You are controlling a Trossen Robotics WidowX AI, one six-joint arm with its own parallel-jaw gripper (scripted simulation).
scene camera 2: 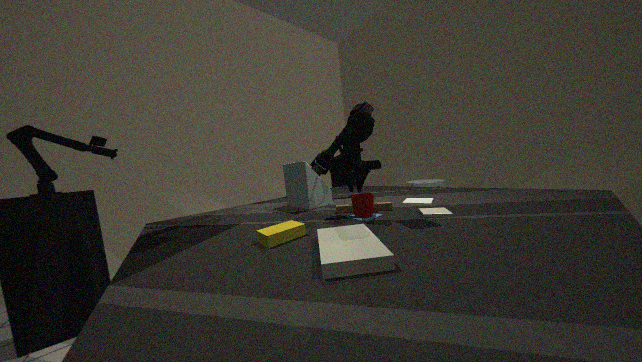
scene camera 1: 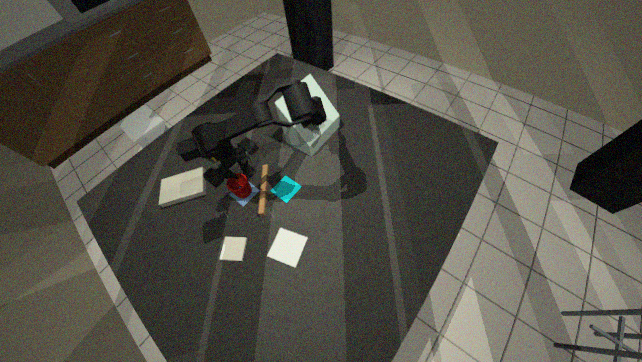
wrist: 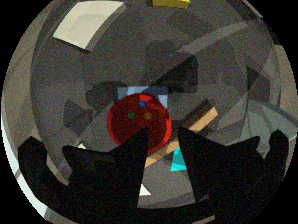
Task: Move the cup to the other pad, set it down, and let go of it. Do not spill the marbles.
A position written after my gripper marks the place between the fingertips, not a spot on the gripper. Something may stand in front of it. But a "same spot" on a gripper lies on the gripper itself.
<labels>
my gripper: scene camera 2; scene camera 1 241, 175; wrist
same spot on my gripper: [scene camera 2: 360, 175] = [wrist: 134, 181]
</labels>
